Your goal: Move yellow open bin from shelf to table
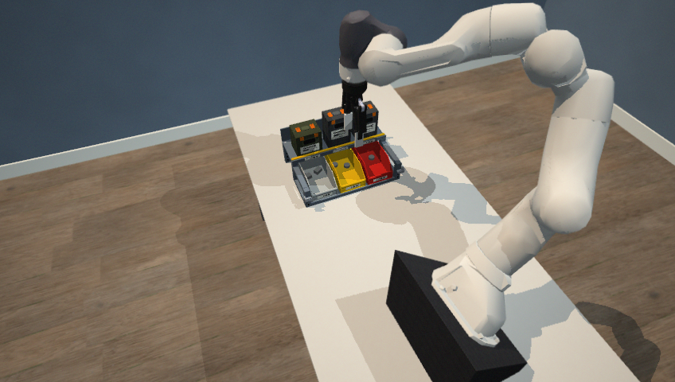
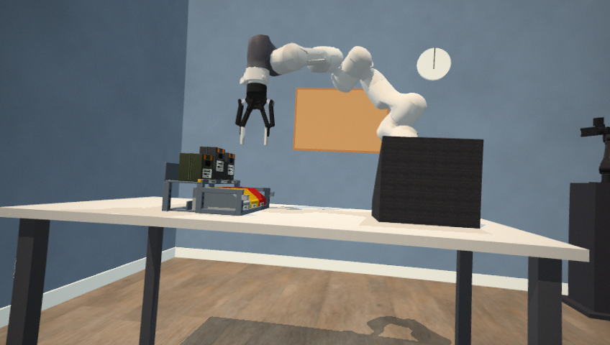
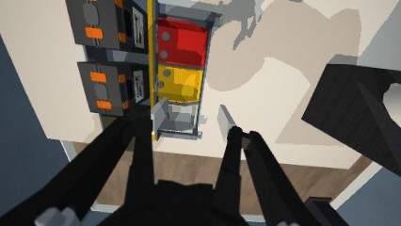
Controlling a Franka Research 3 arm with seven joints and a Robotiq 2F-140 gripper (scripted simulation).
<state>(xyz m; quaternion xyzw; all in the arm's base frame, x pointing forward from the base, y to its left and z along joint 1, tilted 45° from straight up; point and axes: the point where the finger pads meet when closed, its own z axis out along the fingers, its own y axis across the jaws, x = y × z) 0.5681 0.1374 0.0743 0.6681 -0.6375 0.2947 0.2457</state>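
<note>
The yellow open bin lies 70 mm ahead of my hand and 230 mm below it. Round my hand: grey bin 70 mm ahead, 120 mm to the left, 230 mm below; red bin 70 mm ahead, 110 mm to the right, 230 mm below.
</note>
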